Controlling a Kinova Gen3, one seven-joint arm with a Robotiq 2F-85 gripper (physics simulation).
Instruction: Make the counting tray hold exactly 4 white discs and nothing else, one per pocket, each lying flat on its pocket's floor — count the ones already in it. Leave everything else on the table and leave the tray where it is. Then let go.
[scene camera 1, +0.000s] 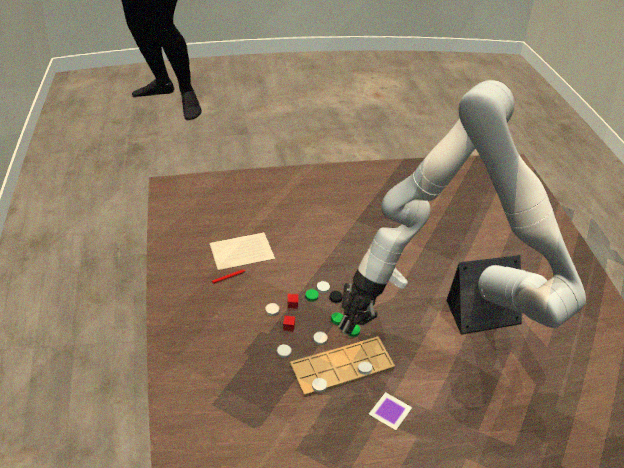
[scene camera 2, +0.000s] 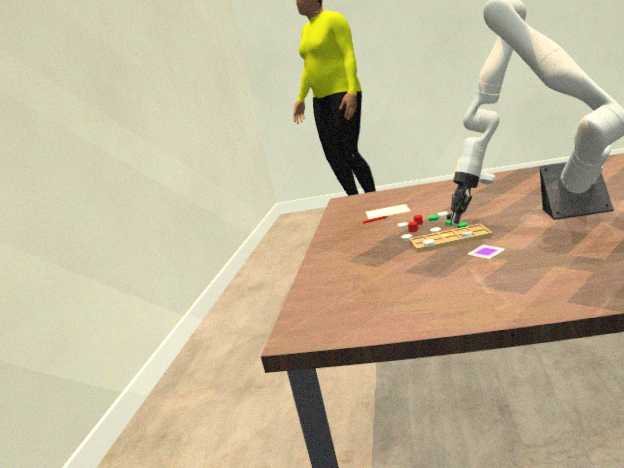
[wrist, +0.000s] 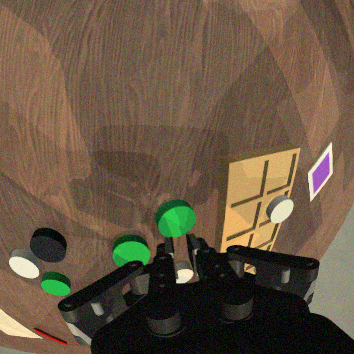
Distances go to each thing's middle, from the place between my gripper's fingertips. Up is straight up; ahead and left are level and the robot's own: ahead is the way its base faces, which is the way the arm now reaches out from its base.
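Tan counting tray (scene camera 1: 338, 367): my gripper 3 cm short of it, 9 cm to the right of it, 1 cm above it. Black disc (wrist: 47, 244): 2 cm behind my hand, 11 cm to the right, 1 cm below.
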